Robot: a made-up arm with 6 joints. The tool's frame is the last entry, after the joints.
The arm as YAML. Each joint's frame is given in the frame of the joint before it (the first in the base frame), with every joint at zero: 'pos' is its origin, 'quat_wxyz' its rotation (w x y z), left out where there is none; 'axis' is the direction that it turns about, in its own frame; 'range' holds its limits. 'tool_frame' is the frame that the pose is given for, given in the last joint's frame.
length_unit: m
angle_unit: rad
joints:
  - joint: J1
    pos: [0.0, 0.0, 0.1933]
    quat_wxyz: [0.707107, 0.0, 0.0, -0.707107]
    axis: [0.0, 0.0, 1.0]
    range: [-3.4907, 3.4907]
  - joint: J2
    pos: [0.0, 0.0, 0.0]
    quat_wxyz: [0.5, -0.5, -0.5, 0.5]
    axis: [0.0, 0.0, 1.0]
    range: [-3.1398, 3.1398]
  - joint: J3
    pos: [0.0, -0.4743, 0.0]
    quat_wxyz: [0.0, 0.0, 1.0, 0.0]
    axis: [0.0, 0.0, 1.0]
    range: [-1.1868, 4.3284]
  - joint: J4
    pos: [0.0, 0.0, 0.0]
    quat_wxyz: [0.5, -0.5, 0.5, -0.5]
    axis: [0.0, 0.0, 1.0]
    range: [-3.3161, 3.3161]
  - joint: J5
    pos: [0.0, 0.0, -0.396]
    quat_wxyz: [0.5, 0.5, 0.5, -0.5]
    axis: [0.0, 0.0, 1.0]
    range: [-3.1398, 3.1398]
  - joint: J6
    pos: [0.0, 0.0, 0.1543]
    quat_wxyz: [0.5, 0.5, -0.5, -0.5]
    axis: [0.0, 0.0, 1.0]
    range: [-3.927, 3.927]
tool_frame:
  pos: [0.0, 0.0, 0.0]
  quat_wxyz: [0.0, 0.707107, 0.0, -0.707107]
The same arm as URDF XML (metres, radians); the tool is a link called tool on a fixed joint. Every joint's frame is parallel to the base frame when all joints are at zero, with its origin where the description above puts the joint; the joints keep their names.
<robot name="arm">
  <joint name="tool_fixed" type="fixed">
    <parent link="link6"/>
    <child link="tool"/>
    <origin xyz="0 0 0" rpy="0 0 0"/>
  </joint>
  <joint name="J6" type="revolute">
    <parent link="link5"/>
    <child link="link6"/>
    <origin xyz="0 -0.1543 0" rpy="0 0 0"/>
    <axis xyz="-1 0 0"/>
    <limit lower="-3.927" upper="3.927"/>
  </joint>
  <joint name="J5" type="revolute">
    <parent link="link4"/>
    <child link="link5"/>
    <origin xyz="0.396 0 0" rpy="0 0 0"/>
    <axis xyz="0 -1 0"/>
    <limit lower="-3.1398" upper="3.1398"/>
  </joint>
  <joint name="J4" type="revolute">
    <parent link="link3"/>
    <child link="link4"/>
    <origin xyz="0 0 0" rpy="0 0 0"/>
    <axis xyz="-1 0 0"/>
    <limit lower="-3.3161" upper="3.3161"/>
  </joint>
  <joint name="J3" type="revolute">
    <parent link="link2"/>
    <child link="link3"/>
    <origin xyz="0 0 0.4743" rpy="0 0 0"/>
    <axis xyz="0 -1 0"/>
    <limit lower="-1.1868" upper="4.3284"/>
  </joint>
  <joint name="J2" type="revolute">
    <parent link="link1"/>
    <child link="link2"/>
    <origin xyz="0 0 0" rpy="0 0 0"/>
    <axis xyz="0 1 0"/>
    <limit lower="-3.1398" upper="3.1398"/>
  </joint>
  <joint name="J1" type="revolute">
    <parent link="base_link"/>
    <child link="link1"/>
    <origin xyz="0 0 0.1933" rpy="0 0 0"/>
    <axis xyz="0 0 1"/>
    <limit lower="-3.4907" upper="3.4907"/>
  </joint>
  <link name="base_link"/>
  <link name="link1"/>
  <link name="link2"/>
  <link name="link3"/>
  <link name="link4"/>
  <link name="link5"/>
  <link name="link6"/>
  <link name="tool"/>
</robot>

